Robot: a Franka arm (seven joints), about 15 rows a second.
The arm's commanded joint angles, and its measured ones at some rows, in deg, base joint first. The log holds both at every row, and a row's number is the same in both.
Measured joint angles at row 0:
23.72 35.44 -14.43 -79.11 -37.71 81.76 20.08
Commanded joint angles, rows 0 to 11:
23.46 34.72 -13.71 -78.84 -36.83 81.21 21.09
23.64 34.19 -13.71 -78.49 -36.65 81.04 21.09
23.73 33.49 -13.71 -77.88 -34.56 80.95 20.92
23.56 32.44 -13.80 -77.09 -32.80 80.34 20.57
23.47 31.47 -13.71 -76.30 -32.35 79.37 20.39
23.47 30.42 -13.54 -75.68 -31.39 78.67 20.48
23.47 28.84 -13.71 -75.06 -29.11 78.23 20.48
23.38 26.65 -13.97 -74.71 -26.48 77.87 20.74
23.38 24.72 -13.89 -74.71 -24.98 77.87 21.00
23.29 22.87 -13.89 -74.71 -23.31 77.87 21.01
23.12 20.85 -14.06 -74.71 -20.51 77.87 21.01
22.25 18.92 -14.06 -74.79 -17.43 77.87 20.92
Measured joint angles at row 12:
23.65 23.89 -14.52 -72.87 -22.47 77.72 20.10
